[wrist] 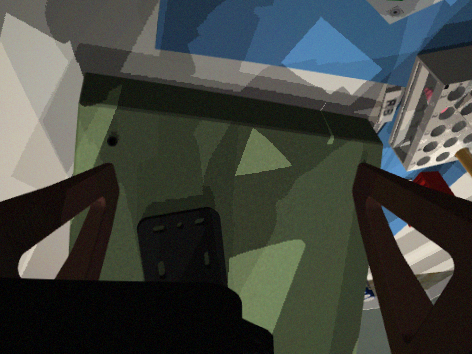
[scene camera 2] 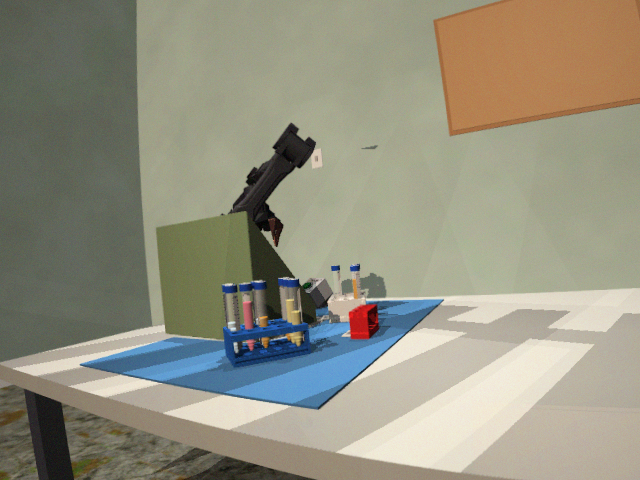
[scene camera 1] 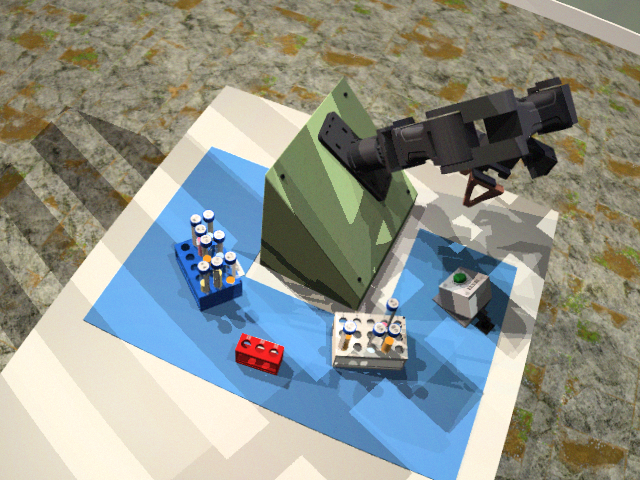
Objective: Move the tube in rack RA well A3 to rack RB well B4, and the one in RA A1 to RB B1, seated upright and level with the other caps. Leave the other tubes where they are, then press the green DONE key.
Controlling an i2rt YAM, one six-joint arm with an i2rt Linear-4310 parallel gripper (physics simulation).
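Frame: origin at the arm's base, x ahead, y left, z up, level; millimetres.
Seen in the pictures: gripper, fingertip midpoint: point(wrist: 235, 176) point(scene camera 1: 464, 189); arm's base at its link origin: point(scene camera 2: 214, 259) point(scene camera 1: 355, 158).
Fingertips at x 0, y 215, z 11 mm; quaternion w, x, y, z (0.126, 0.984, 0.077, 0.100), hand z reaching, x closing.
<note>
Offsets run from my fingertips to a thing's top centre. "spot": to the spot under its first point. Level surfaces: height alone.
The blue rack @[spot: 362 mm right, 299 mm ahead, 160 mm down] point(scene camera 1: 221, 298) point(scene camera 2: 305, 339) holds several upright blue-capped tubes; its label and well letters are not readable. The white rack @[81 mm right, 286 mm ahead, 129 mm down] point(scene camera 1: 368, 362) point(scene camera 2: 345, 311) point(wrist: 448, 128), with an RB label @[spot: 98 mm right, 231 mm ahead, 177 mm down] point(wrist: 389, 107) beside it in the wrist view, holds several blue-capped tubes and has empty wells. The green DONE key @[48 mm left, 116 mm ahead, 104 mm down] point(scene camera 1: 459, 277) point(scene camera 2: 307, 285) sits on a grey box @[68 mm left, 126 mm ahead, 95 mm down] point(scene camera 1: 456, 302). My gripper point(scene camera 1: 483, 195) point(scene camera 2: 276, 242) point(wrist: 235, 176) is open and empty, high above the table beside the green wedge mount, away from both racks.
A green wedge mount point(scene camera 1: 310, 227) point(scene camera 2: 204, 279) point(wrist: 175, 165) carries the arm. A small red rack @[255 mm right, 382 mm ahead, 129 mm down] point(scene camera 1: 258, 354) point(scene camera 2: 364, 322) point(wrist: 431, 182) stands between the two racks on the blue mat @[179 mm down] point(scene camera 1: 170, 206) point(scene camera 2: 310, 392). The wedge fills most of the space beneath the fingers in the wrist view.
</note>
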